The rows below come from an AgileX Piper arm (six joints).
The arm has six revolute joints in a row. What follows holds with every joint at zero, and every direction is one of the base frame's.
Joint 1 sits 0.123 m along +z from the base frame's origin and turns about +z.
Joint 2 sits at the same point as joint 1 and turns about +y.
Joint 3 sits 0.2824 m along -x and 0.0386 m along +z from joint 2 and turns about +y.
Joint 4 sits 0.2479 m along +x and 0.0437 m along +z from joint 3 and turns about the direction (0.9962, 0, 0.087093).
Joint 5 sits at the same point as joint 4 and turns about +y.
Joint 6 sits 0.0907 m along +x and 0.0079 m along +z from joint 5 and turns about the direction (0.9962, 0, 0.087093).
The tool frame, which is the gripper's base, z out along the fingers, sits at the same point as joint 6; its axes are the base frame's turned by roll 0, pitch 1.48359 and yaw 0 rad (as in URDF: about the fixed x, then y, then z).
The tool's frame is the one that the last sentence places.
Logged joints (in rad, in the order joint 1, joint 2, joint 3, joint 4, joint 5, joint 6), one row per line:
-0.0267 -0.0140 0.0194 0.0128 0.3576 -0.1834
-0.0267 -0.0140 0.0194 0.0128 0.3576 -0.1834
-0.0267 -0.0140 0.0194 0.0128 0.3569 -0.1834
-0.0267 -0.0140 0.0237 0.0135 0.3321 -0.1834
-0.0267 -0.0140 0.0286 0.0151 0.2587 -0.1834
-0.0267 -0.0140 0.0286 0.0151 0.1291 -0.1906
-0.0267 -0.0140 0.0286 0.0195 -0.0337 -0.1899
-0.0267 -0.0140 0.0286 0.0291 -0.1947 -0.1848
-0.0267 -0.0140 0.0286 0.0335 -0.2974 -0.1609
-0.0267 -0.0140 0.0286 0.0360 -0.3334 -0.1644
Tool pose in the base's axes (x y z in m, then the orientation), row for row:
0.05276 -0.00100 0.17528 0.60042 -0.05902 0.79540 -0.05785
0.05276 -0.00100 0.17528 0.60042 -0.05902 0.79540 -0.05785
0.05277 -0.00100 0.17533 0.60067 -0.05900 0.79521 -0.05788
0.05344 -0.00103 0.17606 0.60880 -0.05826 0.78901 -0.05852
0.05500 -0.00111 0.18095 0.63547 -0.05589 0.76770 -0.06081
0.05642 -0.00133 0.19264 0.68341 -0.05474 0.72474 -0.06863
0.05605 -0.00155 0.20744 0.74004 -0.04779 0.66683 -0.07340
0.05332 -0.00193 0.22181 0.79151 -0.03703 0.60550 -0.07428
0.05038 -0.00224 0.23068 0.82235 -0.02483 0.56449 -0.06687
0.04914 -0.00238 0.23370 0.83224 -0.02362 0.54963 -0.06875
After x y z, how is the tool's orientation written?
As a quaternion, w x y z.
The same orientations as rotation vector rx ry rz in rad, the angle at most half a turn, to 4 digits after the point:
-0.1368 1.8436 -0.1341
-0.1368 1.8436 -0.1341
-0.1367 1.8430 -0.1341
-0.1346 1.8225 -0.1352
-0.1277 1.7542 -0.1390
-0.1227 1.6249 -0.1539
-0.1048 1.4628 -0.1610
-0.0797 1.3029 -0.1598
-0.0528 1.2010 -0.1423
-0.0501 1.1652 -0.1457

